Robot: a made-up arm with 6 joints. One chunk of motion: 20 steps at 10 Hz.
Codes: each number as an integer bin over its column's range. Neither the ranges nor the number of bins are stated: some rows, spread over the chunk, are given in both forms.
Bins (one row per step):
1: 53 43 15 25 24 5
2: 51 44 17 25 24 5
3: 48 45 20 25 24 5
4: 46 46 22 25 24 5
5: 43 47 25 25 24 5
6: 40 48 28 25 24 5
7: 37 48 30 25 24 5
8: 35 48 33 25 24 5
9: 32 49 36 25 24 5
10: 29 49 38 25 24 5
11: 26 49 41 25 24 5
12: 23 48 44 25 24 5
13: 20 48 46 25 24 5
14: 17 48 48 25 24 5
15: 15 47 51 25 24 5
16: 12 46 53 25 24 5
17: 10 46 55 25 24 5
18: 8 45 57 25 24 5
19: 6 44 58 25 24 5
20: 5 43 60 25 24 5
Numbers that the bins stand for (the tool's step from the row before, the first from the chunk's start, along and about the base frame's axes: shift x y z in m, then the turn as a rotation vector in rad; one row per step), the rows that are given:
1: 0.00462 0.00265 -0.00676 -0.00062 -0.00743 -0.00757
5: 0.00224 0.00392 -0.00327 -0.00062 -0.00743 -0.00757
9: -0.00038 0.00456 0.00057 -0.00062 -0.00743 -0.00757
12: -0.00252 0.00424 0.00337 -0.00062 -0.00743 -0.00757
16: -0.00514 0.00360 0.00651 -0.00062 -0.00743 -0.00757
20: -0.00681 0.00265 0.00895 -0.00062 -0.00743 -0.00757
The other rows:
2: 0.00414 0.00297 -0.00606 -0.00062 -0.00743 -0.00757
3: 0.00343 0.00329 -0.00502 -0.00062 -0.00743 -0.00757
4: 0.00295 0.00360 -0.00432 -0.00062 -0.00743 -0.00757
6: 0.00152 0.00424 -0.00222 -0.00062 -0.00743 -0.00757
7: 0.00081 0.00424 -0.00152 -0.00062 -0.00743 -0.00757
8: 0.00033 0.00424 -0.00048 -0.00062 -0.00743 -0.00757
10: -0.00110 0.00456 0.00127 -0.00062 -0.00743 -0.00757
11: -0.00181 0.00456 0.00232 -0.00062 -0.00743 -0.00757
13: -0.00324 0.00424 0.00406 -0.00062 -0.00743 -0.00757
14: -0.00395 0.00424 0.00476 -0.00062 -0.00743 -0.00757
15: -0.00443 0.00392 0.00581 -0.00062 -0.00743 -0.00757
17: -0.00562 0.00360 0.00721 -0.00062 -0.00743 -0.00757
18: -0.00610 0.00329 0.00790 -0.00062 -0.00743 -0.00757
19: -0.00657 0.00297 0.00825 -0.00062 -0.00743 -0.00757

